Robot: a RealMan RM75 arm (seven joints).
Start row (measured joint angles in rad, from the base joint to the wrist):
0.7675 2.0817 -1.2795 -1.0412 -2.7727 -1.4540 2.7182
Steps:
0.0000 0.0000 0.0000 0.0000 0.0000 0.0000 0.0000
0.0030 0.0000 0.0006 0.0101 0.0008 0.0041 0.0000
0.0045 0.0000 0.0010 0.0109 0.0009 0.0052 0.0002
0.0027 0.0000 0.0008 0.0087 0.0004 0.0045 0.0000
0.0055 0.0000 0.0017 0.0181 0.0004 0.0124 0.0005
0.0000 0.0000 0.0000 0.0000 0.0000 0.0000 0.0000
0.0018 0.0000 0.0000 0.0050 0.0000 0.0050 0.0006
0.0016 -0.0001 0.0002 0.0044 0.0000 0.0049 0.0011
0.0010 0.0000 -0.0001 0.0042 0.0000 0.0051 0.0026
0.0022 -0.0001 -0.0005 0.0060 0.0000 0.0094 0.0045
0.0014 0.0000 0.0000 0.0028 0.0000 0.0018 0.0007
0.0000 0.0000 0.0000 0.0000 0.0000 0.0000 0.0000
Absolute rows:
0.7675 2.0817 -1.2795 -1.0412 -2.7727 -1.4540 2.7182
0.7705 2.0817 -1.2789 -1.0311 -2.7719 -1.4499 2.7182
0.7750 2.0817 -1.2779 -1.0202 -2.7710 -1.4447 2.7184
0.7777 2.0817 -1.2771 -1.0115 -2.7706 -1.4402 2.7184
0.7832 2.0817 -1.2754 -0.9934 -2.7702 -1.4278 2.7189
0.7832 2.0817 -1.2754 -0.9934 -2.7702 -1.4278 2.7189
0.7850 2.0817 -1.2754 -0.9884 -2.7702 -1.4228 2.7195
0.7866 2.0816 -1.2752 -0.9840 -2.7702 -1.4179 2.7206
0.7876 2.0816 -1.2753 -0.9798 -2.7702 -1.4128 2.7232
0.7898 2.0815 -1.2758 -0.9738 -2.7702 -1.4034 2.7277
0.7912 2.0815 -1.2758 -0.9710 -2.7702 -1.4016 2.7284
0.7912 2.0815 -1.2758 -0.9710 -2.7702 -1.4016 2.7284

